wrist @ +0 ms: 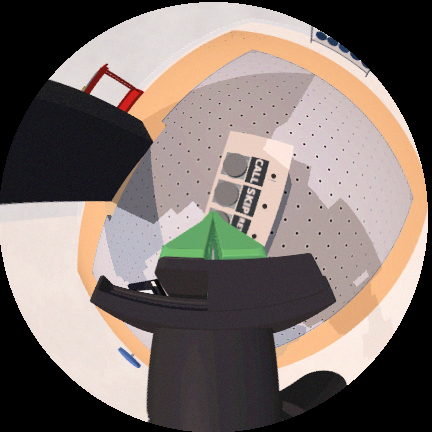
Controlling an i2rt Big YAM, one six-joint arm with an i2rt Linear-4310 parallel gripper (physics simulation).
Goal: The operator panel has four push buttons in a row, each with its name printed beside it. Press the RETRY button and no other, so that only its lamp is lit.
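Frame: origin at the arm's base, x right, y up, z back, level; centimetres.
Where they show: gripper, fingertip midpoint: (212, 216).
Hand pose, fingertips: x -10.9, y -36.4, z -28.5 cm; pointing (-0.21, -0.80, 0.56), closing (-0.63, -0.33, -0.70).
Each offset is from my fingertips to the top centre of the thing. "*": to the spot under its first point. Level surfaces: height alone.
The operator panel {dx -1.7, dy -0.6, dz -1.5 cm} (272, 200) is a cream box lying on the perforated board, tilted in view. Its CALL button {dx -5.1, dy -0.6, dz +1.9 cm} (234, 165) and SKIP button {dx -2.4, dy -0.6, dz +0.7 cm} (226, 193) are round, grey and unlit. The third button {dx +0.4, dy -0.6, dz -0.5 cm} (222, 217), beside a label {* dx -1.0, dy -0.9, dz -2.6 cm} (241, 226) of which "RE" shows, is grey and mostly hidden behind the green fingertips. The fourth button is hidden behind the gripper. My gripper (212, 216) is shut and empty, its tips overlapping the third button in view; whether they touch it I cannot tell. No lit lamp shows.
The panel is on a grey perforated board {dy -6.2 cm} (350, 150) with an orange border (420, 220). A red frame (131, 100) is at the upper left, beside a large black shape (65, 150). A rack with dark blue round things (332, 41) is at the upper right. A blue object (129, 357) is at the lower left.
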